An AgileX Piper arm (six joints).
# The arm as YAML. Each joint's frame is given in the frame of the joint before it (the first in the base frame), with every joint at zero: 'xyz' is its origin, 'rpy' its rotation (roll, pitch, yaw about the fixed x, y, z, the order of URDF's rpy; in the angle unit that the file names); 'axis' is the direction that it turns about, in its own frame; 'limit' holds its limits. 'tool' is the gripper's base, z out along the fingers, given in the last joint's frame.
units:
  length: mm
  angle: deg
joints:
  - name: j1
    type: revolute
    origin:
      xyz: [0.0, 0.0, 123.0]
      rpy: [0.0, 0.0, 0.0]
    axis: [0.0, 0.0, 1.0]
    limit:
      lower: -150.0
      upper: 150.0
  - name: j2
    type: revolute
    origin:
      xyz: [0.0, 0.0, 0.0]
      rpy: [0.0, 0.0, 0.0]
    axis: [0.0, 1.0, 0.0]
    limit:
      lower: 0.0
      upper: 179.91
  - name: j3
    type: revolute
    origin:
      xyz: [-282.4, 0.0, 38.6]
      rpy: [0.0, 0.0, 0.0]
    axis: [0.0, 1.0, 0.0]
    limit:
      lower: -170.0
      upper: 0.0
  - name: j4
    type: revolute
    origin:
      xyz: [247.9, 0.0, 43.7]
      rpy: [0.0, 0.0, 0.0]
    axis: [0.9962, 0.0, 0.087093]
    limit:
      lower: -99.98
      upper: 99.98
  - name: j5
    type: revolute
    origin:
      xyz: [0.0, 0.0, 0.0]
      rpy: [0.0, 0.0, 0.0]
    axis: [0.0, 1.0, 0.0]
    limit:
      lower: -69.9
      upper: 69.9
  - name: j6
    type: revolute
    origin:
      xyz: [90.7, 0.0, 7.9]
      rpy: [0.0, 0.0, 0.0]
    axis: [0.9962, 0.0, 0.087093]
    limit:
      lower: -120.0
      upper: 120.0
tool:
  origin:
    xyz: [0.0, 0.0, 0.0]
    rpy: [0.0, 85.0, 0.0]
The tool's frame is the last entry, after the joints.
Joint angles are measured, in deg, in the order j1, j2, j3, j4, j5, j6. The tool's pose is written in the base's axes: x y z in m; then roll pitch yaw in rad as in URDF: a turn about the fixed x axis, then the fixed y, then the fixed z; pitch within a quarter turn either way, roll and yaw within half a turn. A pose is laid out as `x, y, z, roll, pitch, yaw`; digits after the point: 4 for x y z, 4 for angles.
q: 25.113 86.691 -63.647 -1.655 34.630 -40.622
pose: 0.2928, 0.1356, 0.2779, -2.6601, 0.4580, -1.8617
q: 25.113 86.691 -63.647 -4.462 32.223 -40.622
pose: 0.2965, 0.1348, 0.2804, -2.5915, 0.4502, -1.8143
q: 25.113 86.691 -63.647 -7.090 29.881 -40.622
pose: 0.2999, 0.1344, 0.2831, -2.5271, 0.4417, -1.7684
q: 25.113 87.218 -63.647 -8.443 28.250 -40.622
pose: 0.3033, 0.1352, 0.2819, -2.4964, 0.4356, -1.7443
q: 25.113 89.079 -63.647 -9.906 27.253 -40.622
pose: 0.3093, 0.1370, 0.2722, -2.4957, 0.4078, -1.7329
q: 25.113 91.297 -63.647 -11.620 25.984 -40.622
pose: 0.3161, 0.1393, 0.2605, -2.4950, 0.3765, -1.7178
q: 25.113 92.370 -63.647 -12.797 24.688 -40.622
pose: 0.3200, 0.1407, 0.2555, -2.4820, 0.3641, -1.7006
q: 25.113 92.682 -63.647 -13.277 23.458 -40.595
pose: 0.3219, 0.1417, 0.2549, -2.4649, 0.3678, -1.6870
